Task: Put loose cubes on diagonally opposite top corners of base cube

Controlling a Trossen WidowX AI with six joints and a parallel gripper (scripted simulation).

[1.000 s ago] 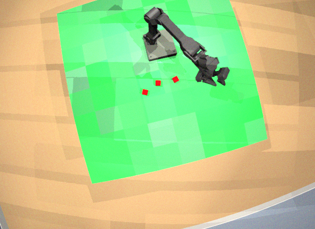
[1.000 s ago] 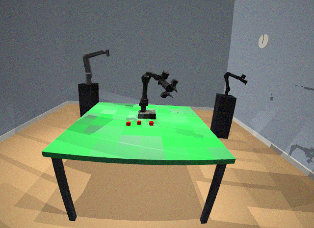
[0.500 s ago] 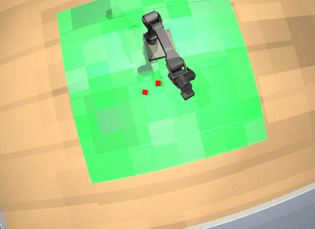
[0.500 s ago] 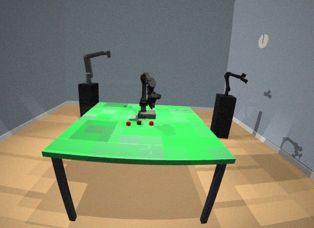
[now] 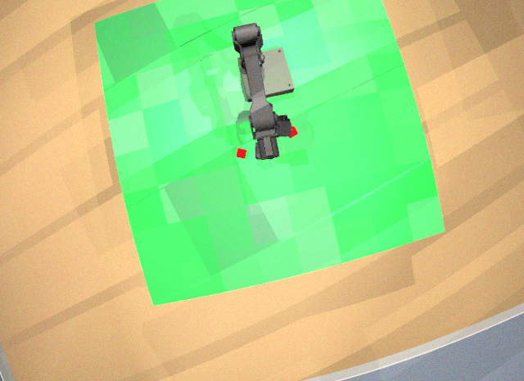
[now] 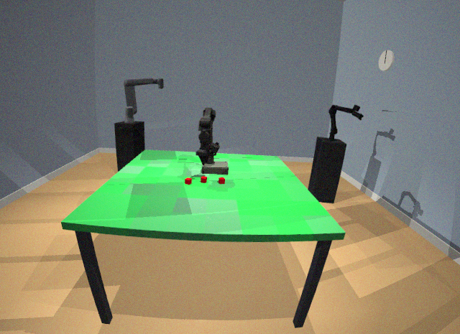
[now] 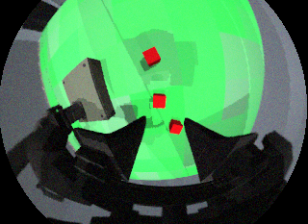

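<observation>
Right now my gripper tip is 50 mm short of the red cube, 90 mm to the left of it and 110 mm above it.
</observation>
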